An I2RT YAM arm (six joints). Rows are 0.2 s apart.
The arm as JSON. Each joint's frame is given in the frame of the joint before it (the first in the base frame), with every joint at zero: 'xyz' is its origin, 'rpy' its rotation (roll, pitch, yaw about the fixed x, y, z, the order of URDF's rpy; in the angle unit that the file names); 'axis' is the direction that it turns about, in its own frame. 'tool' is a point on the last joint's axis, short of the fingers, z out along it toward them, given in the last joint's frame.
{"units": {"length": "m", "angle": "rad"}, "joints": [
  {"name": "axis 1", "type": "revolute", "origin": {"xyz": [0.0, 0.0, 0.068], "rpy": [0.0, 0.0, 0.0]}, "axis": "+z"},
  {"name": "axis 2", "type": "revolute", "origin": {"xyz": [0.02, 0.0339, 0.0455], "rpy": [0.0, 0.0, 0.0]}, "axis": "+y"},
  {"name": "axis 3", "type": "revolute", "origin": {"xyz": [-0.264, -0.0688, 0.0], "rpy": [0.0, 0.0, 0.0]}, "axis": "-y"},
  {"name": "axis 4", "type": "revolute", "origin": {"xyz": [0.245, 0.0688, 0.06], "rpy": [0.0, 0.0, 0.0]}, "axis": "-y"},
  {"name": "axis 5", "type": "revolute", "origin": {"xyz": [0.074, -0.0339, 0.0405], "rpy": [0.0, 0.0, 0.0]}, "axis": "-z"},
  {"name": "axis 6", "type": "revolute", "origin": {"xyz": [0.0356, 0.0, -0.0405], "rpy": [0.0, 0.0, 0.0]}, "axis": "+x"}
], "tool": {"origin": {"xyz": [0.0, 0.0, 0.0], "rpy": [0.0, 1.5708, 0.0]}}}
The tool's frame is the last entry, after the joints.
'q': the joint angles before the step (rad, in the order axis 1, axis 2, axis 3, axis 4, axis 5, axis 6). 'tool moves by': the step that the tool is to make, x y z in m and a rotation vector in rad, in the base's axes. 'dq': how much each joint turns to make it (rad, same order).
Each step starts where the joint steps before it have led.
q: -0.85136, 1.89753, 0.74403, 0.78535, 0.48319, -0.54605
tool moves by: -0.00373, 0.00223, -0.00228, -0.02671, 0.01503, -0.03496
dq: 0.00000, 0.00457, -0.02154, 0.04446, 0.04289, -0.01688
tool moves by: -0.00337, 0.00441, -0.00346, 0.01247, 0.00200, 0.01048
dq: -0.00001, -0.00610, -0.02449, 0.00619, -0.01218, 0.00304
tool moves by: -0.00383, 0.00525, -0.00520, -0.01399, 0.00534, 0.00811
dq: 0.00155, 0.00766, -0.03530, 0.05823, -0.00155, -0.01686
